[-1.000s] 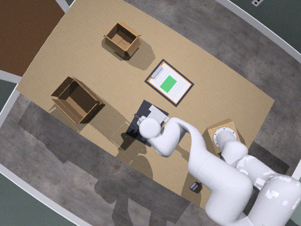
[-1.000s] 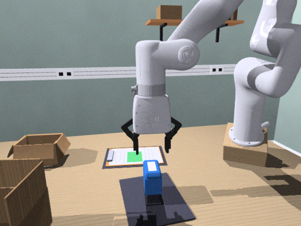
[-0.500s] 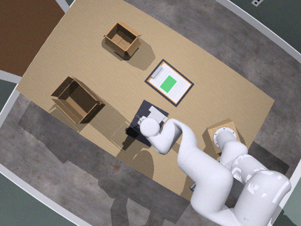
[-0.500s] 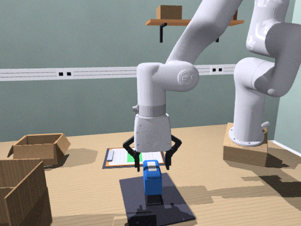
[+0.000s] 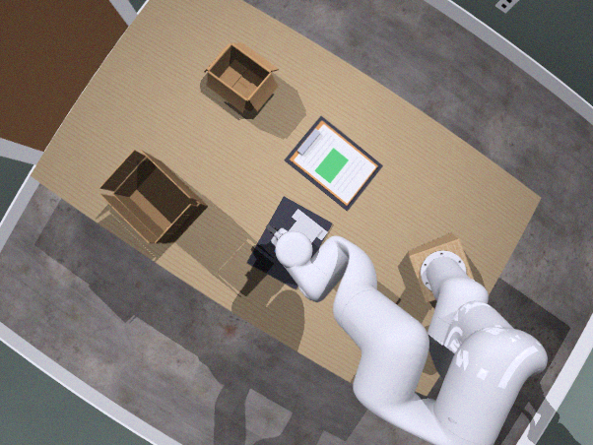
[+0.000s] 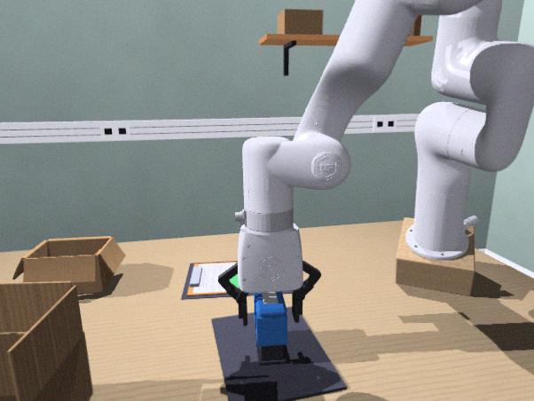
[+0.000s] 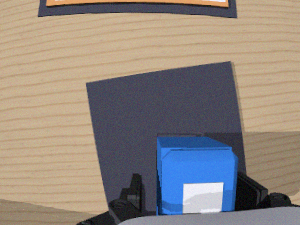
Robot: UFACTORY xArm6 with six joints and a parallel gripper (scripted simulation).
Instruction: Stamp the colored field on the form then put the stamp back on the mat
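Now: the blue stamp 20 mm below my hand. Round my hand: clipboard with form 280 mm to the right, 60 mm below, 10 mm behind; dark mat 70 mm below; black stamp base 50 mm below.
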